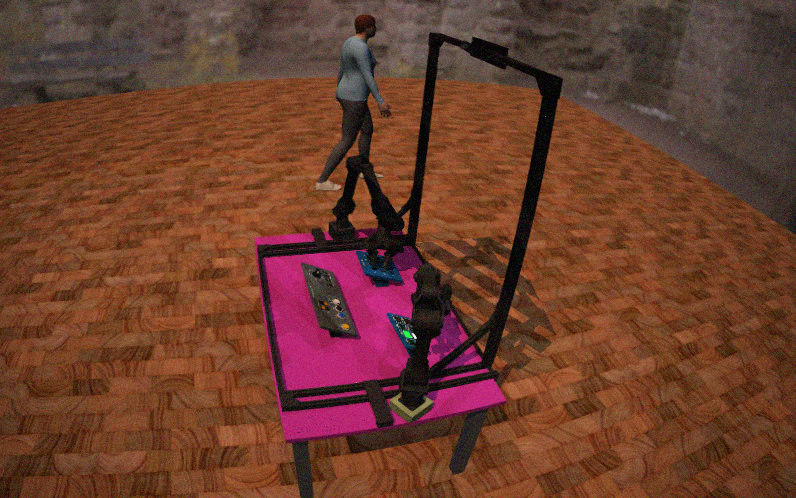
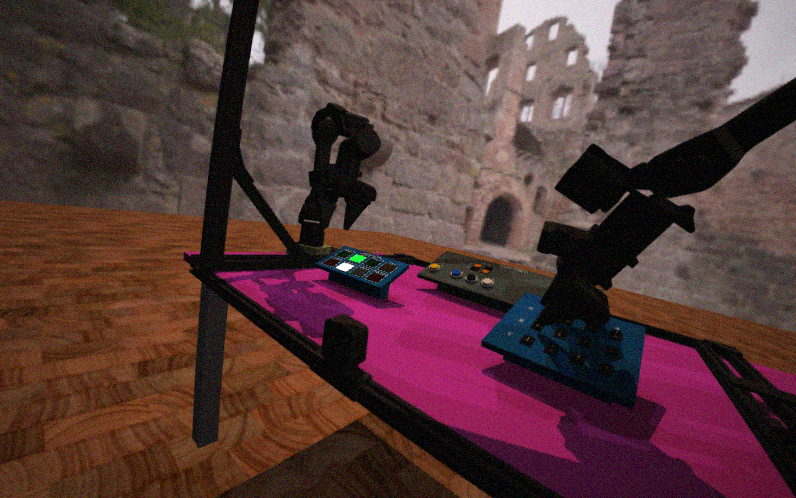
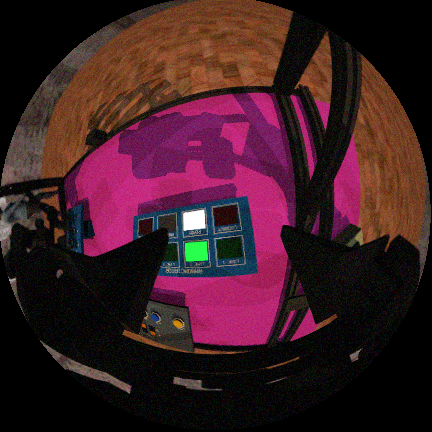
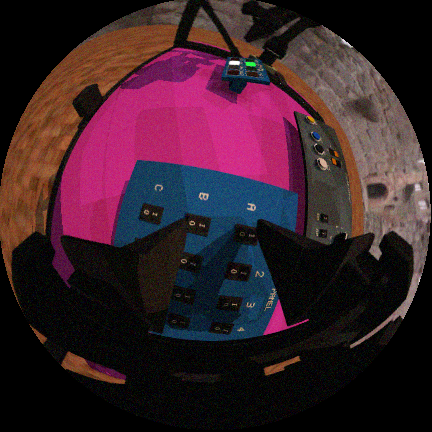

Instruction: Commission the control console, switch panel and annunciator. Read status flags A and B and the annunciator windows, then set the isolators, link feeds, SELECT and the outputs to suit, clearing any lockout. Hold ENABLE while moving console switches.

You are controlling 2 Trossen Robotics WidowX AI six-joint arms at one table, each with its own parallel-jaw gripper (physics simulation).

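Frame: origin at the left arm's base, x back, y up, z left, level; metres.
Seen in the pictures: left gripper, fingertip midpoint: (image 2: pixel 333 229) (image 3: pixel 225 232) (image 4: pixel 245 40); right gripper, fingertip midpoint: (image 1: pixel 379 268) (image 2: pixel 540 313) (image 3: pixel 73 236) (image 4: pixel 221 224); left arm's base, origin of the base link: (image 1: pixel 411 400) (image 2: pixel 310 244) (image 4: pixel 263 61); right arm's base, origin of the base link: (image 1: pixel 341 224).
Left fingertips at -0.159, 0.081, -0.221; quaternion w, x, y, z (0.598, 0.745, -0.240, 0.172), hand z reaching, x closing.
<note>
Offsets run from my left fingertips to a thing's top centre, as dx, dy, dz. Level surfaces: height alone.
The blue switch panel (image 1: pixel 362 258) (image 2: pixel 509 340) (image 3: pixel 75 220) (image 4: pixel 220 182) carries rows of black rockers; their positions are hard to tell. My right gripper (image 1: pixel 380 264) (image 2: pixel 572 321) (image 4: pixel 221 224) is partly open and empty, low over it, its fingertips near the rockers of columns A and B in row 1. The annunciator {-0.082, -0.042, +0.006} (image 2: pixel 321 264) (image 3: pixel 251 262) (image 4: pixel 245 77) shows LINK 2 lit green and one window lit white; LOCKOUT is dark. My left gripper (image 3: pixel 225 232) is open and empty above it. The grey console {-0.412, -0.021, +0.110} (image 1: pixel 321 293) (image 2: pixel 510 288) (image 3: pixel 175 340) (image 4: pixel 320 185) has coloured buttons and orange lamps.
The magenta table {dy -0.121} (image 1: pixel 328 367) (image 2: pixel 410 346) is edged by black rails (image 1: pixel 334 392). A tall black frame (image 1: pixel 528 193) (image 2: pixel 220 146) rises along one side. A person (image 1: pixel 355 70) is beyond the table. A black block (image 2: pixel 345 340) stands on the near rail.
</note>
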